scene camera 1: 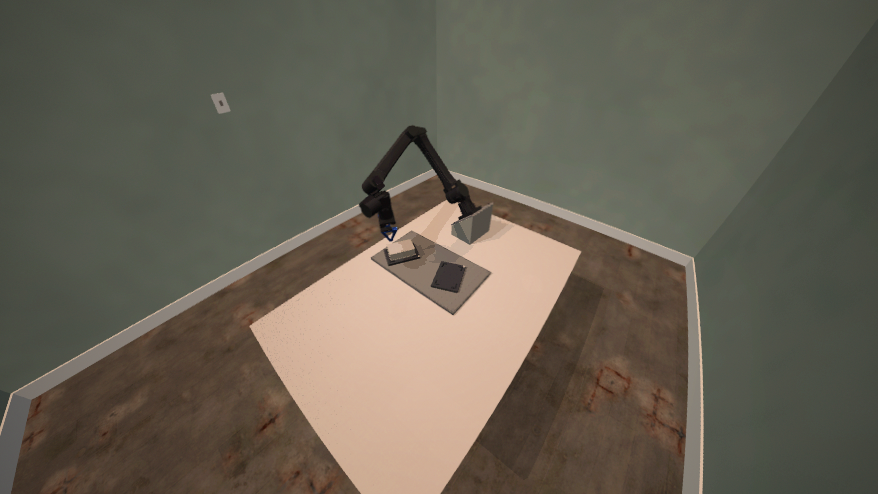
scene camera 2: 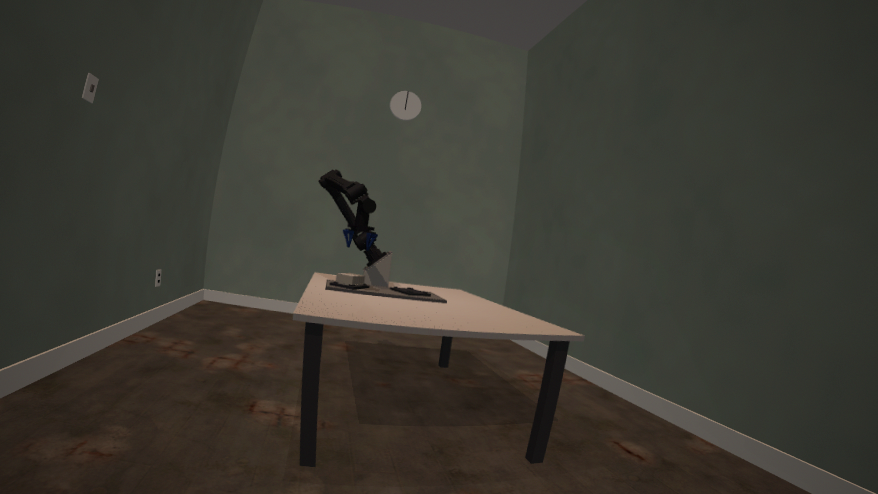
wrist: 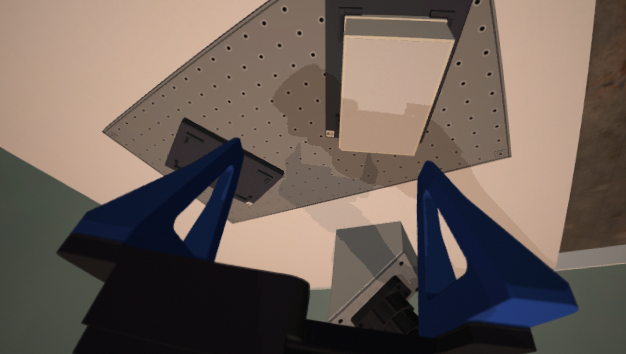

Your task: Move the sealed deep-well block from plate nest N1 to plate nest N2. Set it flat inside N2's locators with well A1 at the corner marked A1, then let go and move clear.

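Where they show: gripper, fingertip midpoint: (scene camera 1: pixel 389 234) (scene camera 2: pixel 357 249) (wrist: pixel 329 157); arm's base, link origin: (scene camera 1: pixel 470 214) (scene camera 2: pixel 377 260) (wrist: pixel 379 302).
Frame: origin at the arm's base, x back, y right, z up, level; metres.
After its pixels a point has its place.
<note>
The sealed deep-well block (scene camera 1: pixel 402 248) @(x -0.391, y 0.124, z -0.064 m) (scene camera 2: pixel 350 278) @(x -0.457, y 0.144, z -0.074 m) (wrist: pixel 392 90) @(x -0.401, y 0.152, z -0.063 m) is pale and sits in plate nest N1 (wrist: pixel 333 85) @(x -0.406, y 0.093, z -0.105 m), a dark plate. An A1 label (wrist: pixel 330 133) @(x -0.347, y 0.059, z -0.105 m) shows at a near corner of N1 in the wrist view, beside the block. Plate nest N2 (scene camera 1: pixel 449 277) @(x -0.357, y -0.148, z -0.105 m) (scene camera 2: pixel 410 291) @(x -0.430, y -0.125, z -0.101 m) (wrist: pixel 192 145) @(x -0.409, y -0.138, z -0.105 m) is dark and holds no block; the left finger covers part of it in the wrist view. My gripper (scene camera 1: pixel 390 238) @(x -0.451, y 0.128, z 0.054 m) (scene camera 2: pixel 359 247) @(x -0.451, y 0.128, z 0.054 m) (wrist: pixel 329 157) @(x -0.451, y 0.128, z 0.054 m) is open and empty. Its blue fingers hang above the block, apart from it. Well A1 of the block cannot be made out.
Both nests stand on a grey perforated board (scene camera 1: pixel 454 302) @(x -0.444, y -0.248, z -0.117 m) (wrist: pixel 280 120) @(x -0.384, y 0.004, z -0.117 m) on the pale table (scene camera 1: pixel 399 368) @(x -0.782, y -0.278, z -0.130 m) (scene camera 2: pixel 429 316) @(x -0.886, y -0.118, z -0.130 m). The arm's grey wedge-shaped base mount (scene camera 1: pixel 472 226) @(x -0.074, y -0.066, z -0.011 m) (scene camera 2: pixel 378 270) @(x -0.079, y -0.006, z -0.049 m) (wrist: pixel 367 245) @(x -0.079, y 0.004, z -0.085 m) stands behind the board. The arm's shadow falls across the block and board.
</note>
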